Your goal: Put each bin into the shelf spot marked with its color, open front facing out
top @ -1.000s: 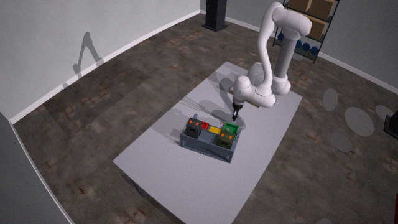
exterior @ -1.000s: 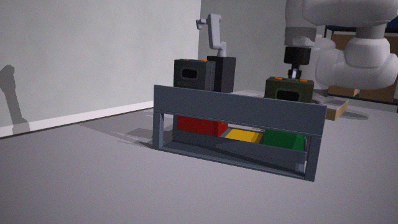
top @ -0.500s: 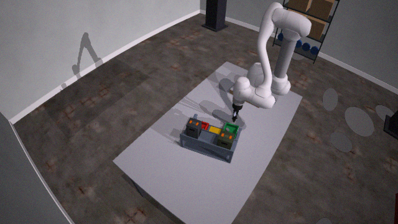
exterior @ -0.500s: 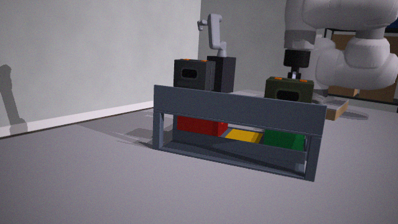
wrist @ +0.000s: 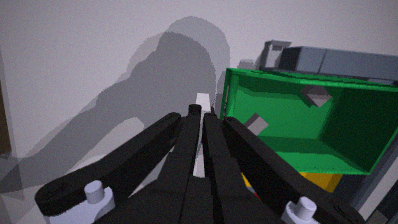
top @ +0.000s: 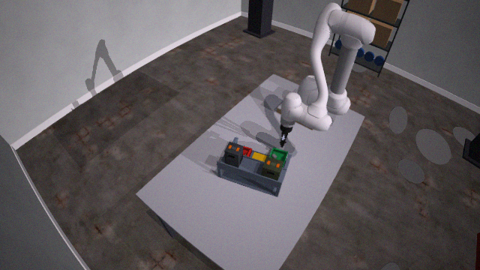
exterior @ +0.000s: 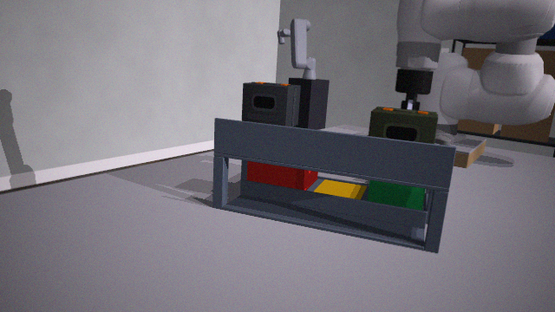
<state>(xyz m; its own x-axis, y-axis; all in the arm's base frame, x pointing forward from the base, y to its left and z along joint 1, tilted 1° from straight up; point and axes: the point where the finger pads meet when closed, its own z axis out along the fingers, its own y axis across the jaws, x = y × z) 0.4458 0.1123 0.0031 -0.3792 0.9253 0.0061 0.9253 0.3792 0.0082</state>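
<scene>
Now: hand 110 mm short of the green bin and 40 mm to the right of it. Also, from my hand: olive box: 250 mm ahead, 100 mm to the left, 100 mm above; red bin: 250 mm ahead, 150 mm to the right, 10 mm below; dark grey box: 330 mm ahead, 110 mm to the right, 110 mm above.
</scene>
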